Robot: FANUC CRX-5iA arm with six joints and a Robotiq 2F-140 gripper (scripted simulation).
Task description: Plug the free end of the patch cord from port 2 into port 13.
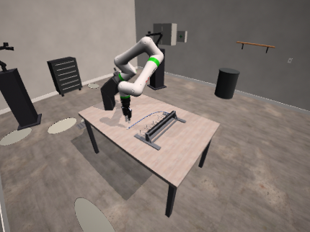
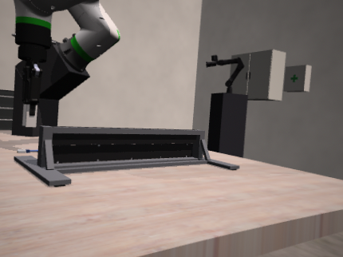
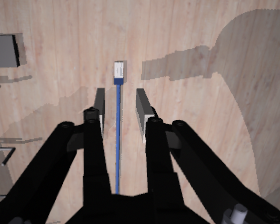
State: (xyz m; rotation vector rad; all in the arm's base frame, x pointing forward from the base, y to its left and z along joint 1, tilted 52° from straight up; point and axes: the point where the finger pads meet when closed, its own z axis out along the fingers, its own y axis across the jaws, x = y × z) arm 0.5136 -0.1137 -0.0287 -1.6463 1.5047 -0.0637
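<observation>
Now: the pale plug 10 cm below my hand and 1 cm to the right of it.
</observation>
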